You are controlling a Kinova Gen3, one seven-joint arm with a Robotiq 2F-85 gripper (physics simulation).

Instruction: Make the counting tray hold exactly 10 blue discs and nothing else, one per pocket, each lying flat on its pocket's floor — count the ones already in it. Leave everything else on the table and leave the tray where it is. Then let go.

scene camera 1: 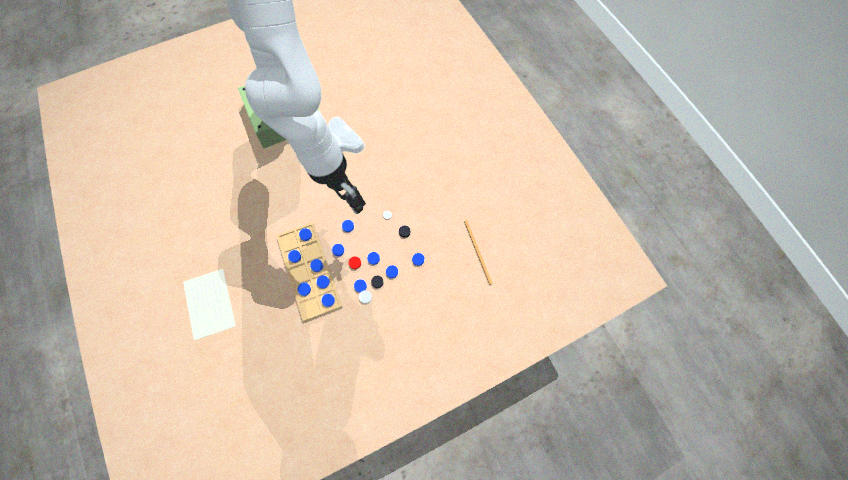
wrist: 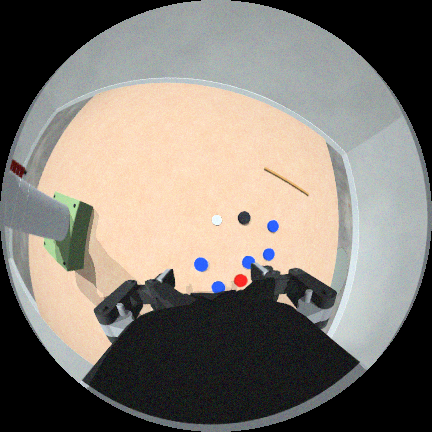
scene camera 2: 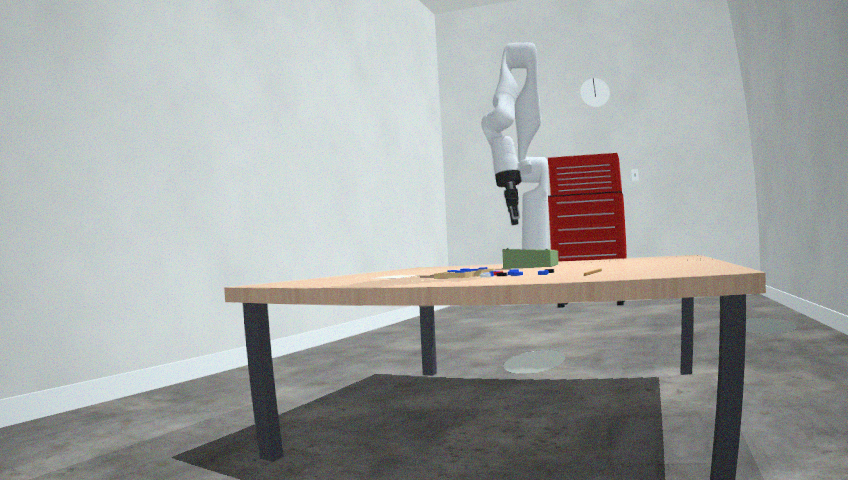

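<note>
The wooden counting tray (scene camera 1: 301, 317) lies on the table with two rows of pockets. Several pockets hold one blue disc each, such as the blue disc (scene camera 1: 305, 234) at its far end and the blue disc (scene camera 1: 327, 300) at its near end. Several pockets are empty, one at each end among them. Several loose blue discs lie right of the tray, including one (scene camera 1: 348, 226) (wrist: 201, 264), another (scene camera 1: 338, 249) (wrist: 218, 287) and a third (scene camera 1: 418, 259) (wrist: 272, 226). My gripper (scene camera 1: 358, 208) (scene camera 2: 514, 223) (wrist: 212, 274) is open and empty, well above the table. In the wrist view its body hides most of the tray.
A red disc (scene camera 1: 354, 262) (wrist: 240, 280), black discs (scene camera 1: 404, 231) (scene camera 1: 377, 281) and white discs (scene camera 1: 387, 215) (scene camera 1: 364, 296) lie among the loose blue ones. A thin wooden stick (scene camera 1: 477, 252) (wrist: 286, 181) lies farther right, a paper sheet (scene camera 1: 209, 305) left. The green base (scene camera 2: 526, 258) stands behind.
</note>
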